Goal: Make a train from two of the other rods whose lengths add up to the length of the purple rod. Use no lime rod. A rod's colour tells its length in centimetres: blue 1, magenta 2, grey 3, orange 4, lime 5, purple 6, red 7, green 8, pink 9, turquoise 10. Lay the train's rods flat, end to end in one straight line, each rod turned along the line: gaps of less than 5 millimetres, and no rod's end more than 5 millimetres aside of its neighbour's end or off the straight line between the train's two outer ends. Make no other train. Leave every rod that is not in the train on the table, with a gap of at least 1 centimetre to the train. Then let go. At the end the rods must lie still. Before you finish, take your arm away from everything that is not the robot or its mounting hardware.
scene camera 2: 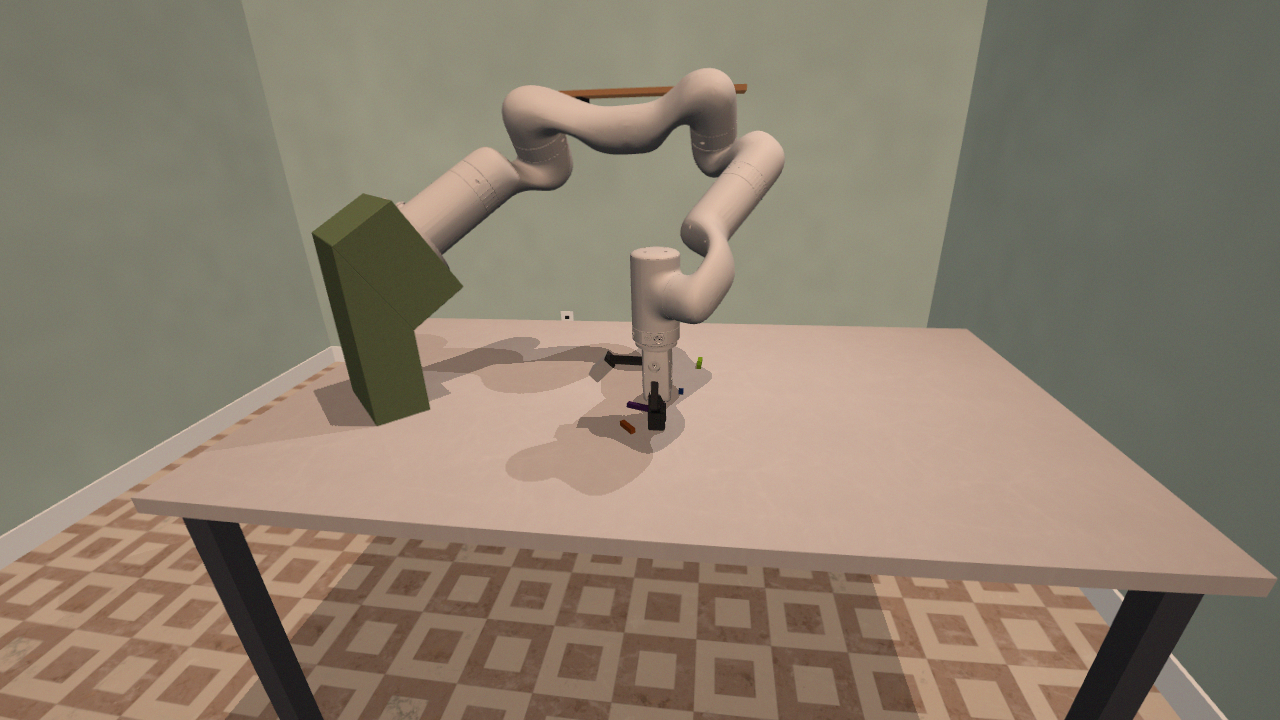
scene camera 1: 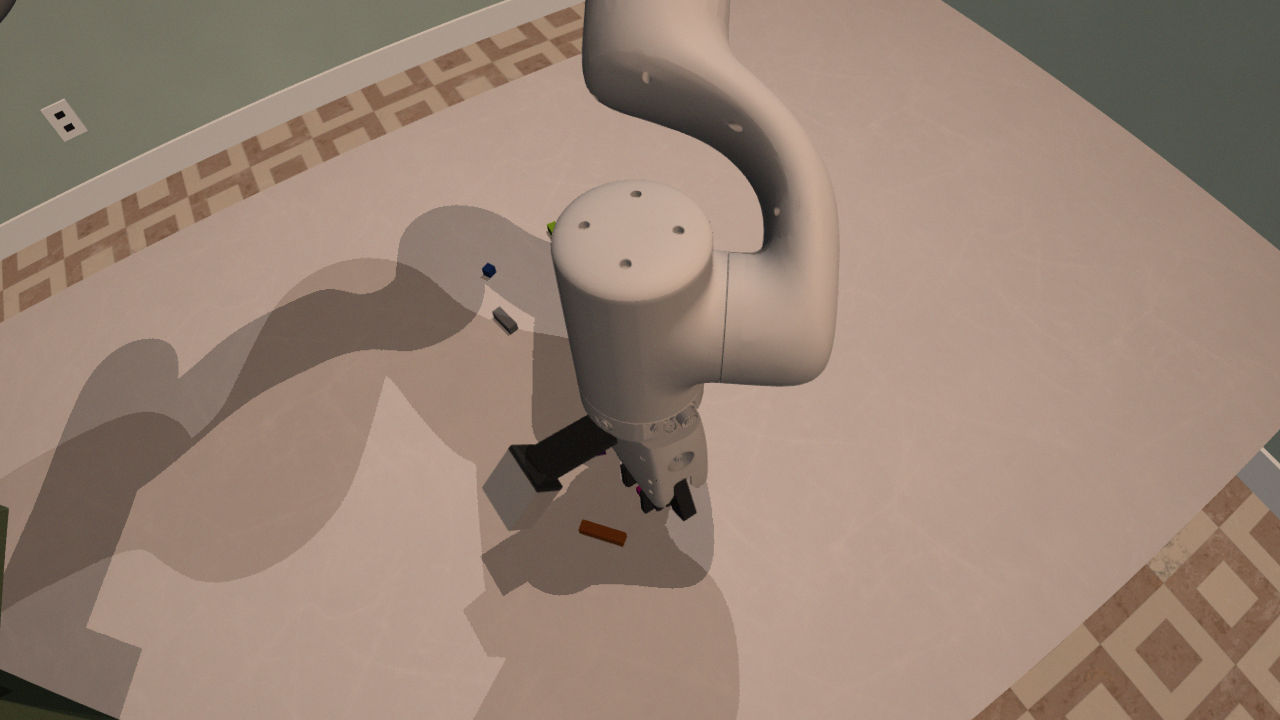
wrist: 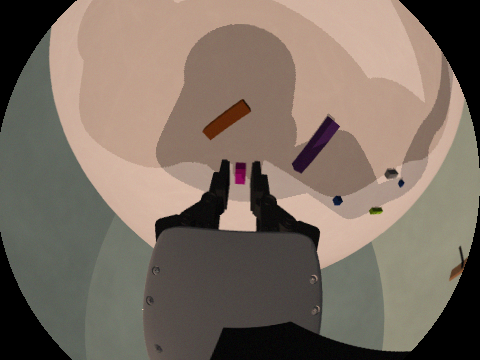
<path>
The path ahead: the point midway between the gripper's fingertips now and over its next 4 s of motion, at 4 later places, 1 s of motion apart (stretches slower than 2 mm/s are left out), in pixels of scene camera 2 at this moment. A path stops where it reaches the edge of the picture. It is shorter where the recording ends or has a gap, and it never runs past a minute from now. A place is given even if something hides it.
My gripper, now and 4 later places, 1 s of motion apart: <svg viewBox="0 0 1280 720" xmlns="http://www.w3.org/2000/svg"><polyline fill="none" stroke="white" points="657,425 656,388 647,382 625,398 626,412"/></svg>
</path>
